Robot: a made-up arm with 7 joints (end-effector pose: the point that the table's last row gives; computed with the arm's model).
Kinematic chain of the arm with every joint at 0, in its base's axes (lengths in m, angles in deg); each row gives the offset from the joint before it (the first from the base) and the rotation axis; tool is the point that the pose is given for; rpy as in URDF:
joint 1: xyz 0 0 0.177 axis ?
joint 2: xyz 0 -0.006 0.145 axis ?
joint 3: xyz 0 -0.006 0.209 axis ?
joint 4: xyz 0 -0.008 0.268 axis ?
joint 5: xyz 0 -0.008 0.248 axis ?
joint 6: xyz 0 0 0.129 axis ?
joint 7: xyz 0 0 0.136 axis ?
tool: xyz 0 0 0 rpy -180 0 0
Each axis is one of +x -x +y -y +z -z.
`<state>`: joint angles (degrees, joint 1 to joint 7).
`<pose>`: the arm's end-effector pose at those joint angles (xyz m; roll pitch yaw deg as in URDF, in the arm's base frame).
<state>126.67 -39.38 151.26 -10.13 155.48 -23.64 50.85</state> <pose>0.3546 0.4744 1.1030 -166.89 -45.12 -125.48</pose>
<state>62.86 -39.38 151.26 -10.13 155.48 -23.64 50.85</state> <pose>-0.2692 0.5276 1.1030 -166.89 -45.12 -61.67</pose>
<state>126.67 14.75 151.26 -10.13 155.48 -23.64 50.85</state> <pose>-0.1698 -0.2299 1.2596 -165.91 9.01 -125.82</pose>
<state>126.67 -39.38 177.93 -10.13 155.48 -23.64 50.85</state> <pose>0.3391 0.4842 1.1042 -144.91 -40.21 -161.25</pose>
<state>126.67 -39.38 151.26 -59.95 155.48 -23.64 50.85</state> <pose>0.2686 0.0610 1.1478 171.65 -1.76 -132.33</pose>
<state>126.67 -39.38 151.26 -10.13 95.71 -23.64 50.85</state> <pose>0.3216 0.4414 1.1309 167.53 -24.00 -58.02</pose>
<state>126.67 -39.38 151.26 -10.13 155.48 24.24 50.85</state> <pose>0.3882 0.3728 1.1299 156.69 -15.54 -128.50</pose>
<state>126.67 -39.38 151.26 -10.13 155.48 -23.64 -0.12</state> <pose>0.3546 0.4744 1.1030 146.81 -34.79 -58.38</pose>
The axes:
joint 1: -z
joint 2: +y
joint 3: -z
joint 4: +y
joint 5: -z
joint 6: +y
joint 7: -z

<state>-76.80 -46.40 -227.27 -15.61 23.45 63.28 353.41</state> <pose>-0.1983 -0.6729 0.9336 -82.04 61.19 8.28</pose>
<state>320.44 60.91 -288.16 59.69 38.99 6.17 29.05</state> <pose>0.8160 0.0963 0.5737 91.37 -34.08 -112.47</pose>
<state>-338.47 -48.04 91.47 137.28 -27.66 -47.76 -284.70</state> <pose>-0.3233 -0.2955 0.3973 29.18 69.47 86.57</pose>
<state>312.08 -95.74 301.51 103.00 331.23 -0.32 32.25</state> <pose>-0.5611 -0.0161 0.5597 122.13 -1.98 35.25</pose>
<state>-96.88 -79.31 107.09 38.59 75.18 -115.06 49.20</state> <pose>0.2945 -0.6943 0.5069 -165.54 -18.82 -96.87</pose>
